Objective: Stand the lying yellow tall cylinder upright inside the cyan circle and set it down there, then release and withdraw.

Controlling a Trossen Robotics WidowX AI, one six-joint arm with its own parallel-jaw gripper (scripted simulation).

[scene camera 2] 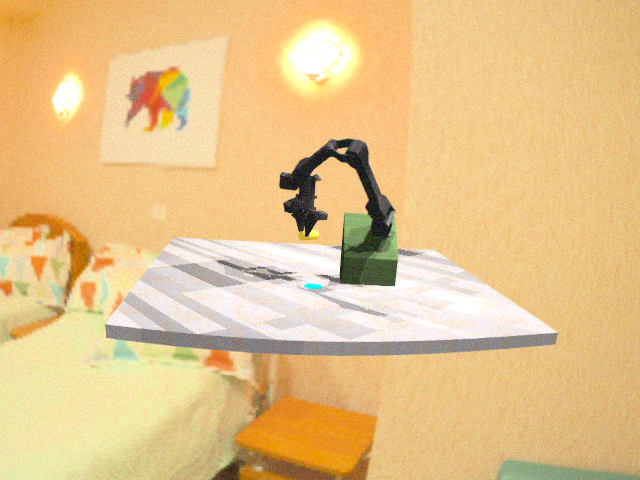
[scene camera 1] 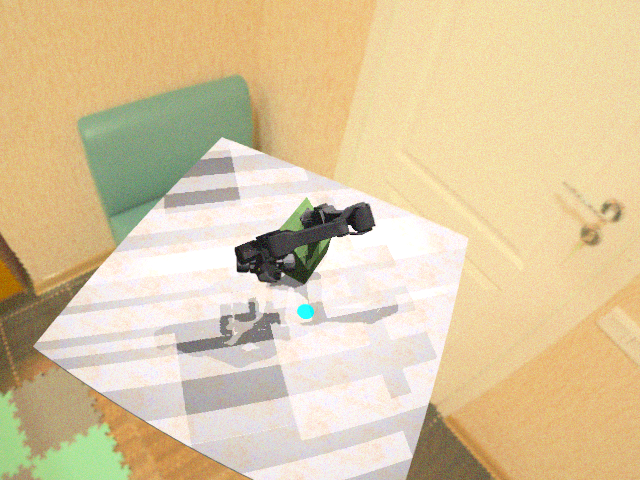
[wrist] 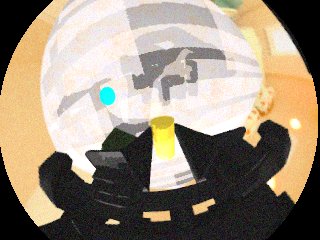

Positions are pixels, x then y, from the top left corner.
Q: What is the gripper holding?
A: A yellow cylinder.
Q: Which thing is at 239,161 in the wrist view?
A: The gripper.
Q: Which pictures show the gripper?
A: Scene camera 2, scene camera 1 and the wrist view: all of them.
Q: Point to a yellow cylinder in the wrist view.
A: At 162,126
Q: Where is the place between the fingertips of the gripper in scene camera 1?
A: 263,276
